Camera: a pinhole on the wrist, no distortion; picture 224 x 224 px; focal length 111.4 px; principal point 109.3 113.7 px. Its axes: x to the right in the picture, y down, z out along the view. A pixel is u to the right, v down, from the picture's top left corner.
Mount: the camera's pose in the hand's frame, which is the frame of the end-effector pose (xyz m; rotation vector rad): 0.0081 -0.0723 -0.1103 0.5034 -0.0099 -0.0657
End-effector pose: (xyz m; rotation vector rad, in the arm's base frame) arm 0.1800 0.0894 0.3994 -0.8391 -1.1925 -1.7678
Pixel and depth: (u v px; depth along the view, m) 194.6 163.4 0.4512
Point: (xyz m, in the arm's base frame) -0.0671 0.3825 0.7745
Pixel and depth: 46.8 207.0 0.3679
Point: 0.3205 0.4729 0.3689
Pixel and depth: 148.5 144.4 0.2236
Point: 0.0343 0.2028 0.4584
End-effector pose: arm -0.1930 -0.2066 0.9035 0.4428 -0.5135 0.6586
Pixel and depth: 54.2 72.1 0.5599
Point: -0.1389 -0.8517 0.8418
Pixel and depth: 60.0 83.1 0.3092
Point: -0.1334 -0.5391 0.8530
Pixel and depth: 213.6 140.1 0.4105
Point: 0.1200 -0.3352 1.3104
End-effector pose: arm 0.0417 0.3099 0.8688 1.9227 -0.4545 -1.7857
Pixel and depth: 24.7 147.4 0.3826
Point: -0.2766 0.5447 1.0207
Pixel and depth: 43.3 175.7 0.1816
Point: -0.0701 0.4051 0.9113
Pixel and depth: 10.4 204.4 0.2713
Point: -0.2133 0.3999 1.0514
